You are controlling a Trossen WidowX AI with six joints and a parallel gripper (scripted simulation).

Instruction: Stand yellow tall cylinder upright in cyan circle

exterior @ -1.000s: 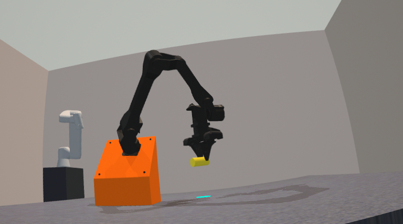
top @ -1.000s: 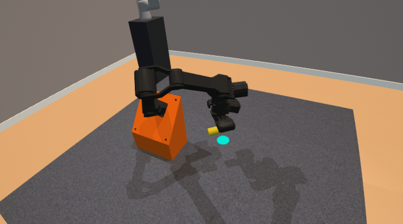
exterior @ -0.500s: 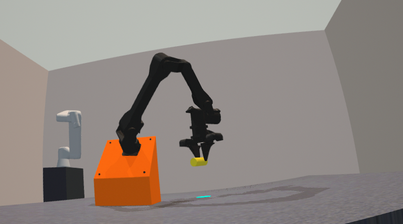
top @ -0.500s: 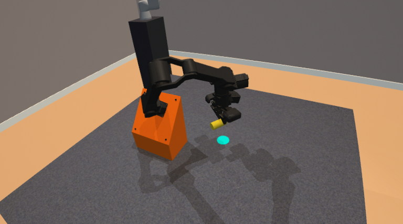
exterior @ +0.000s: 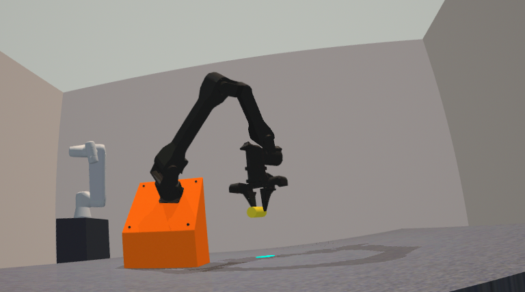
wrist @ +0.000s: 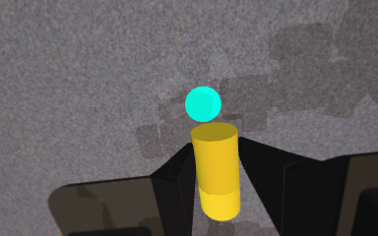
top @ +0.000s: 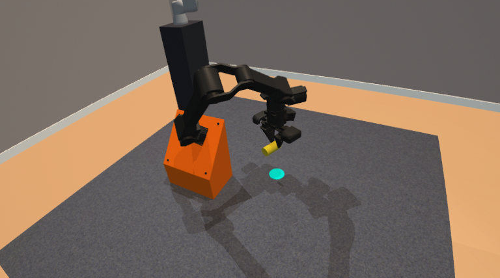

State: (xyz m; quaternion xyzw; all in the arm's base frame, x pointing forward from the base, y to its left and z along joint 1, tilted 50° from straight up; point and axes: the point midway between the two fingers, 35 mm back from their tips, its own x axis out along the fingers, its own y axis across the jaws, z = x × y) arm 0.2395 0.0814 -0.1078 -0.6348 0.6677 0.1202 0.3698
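Right now the cyan circle is 14 cm below my gripper tip. Round my gripper tip: yellow tall cylinder (1 cm behind, 2 cm to the right).
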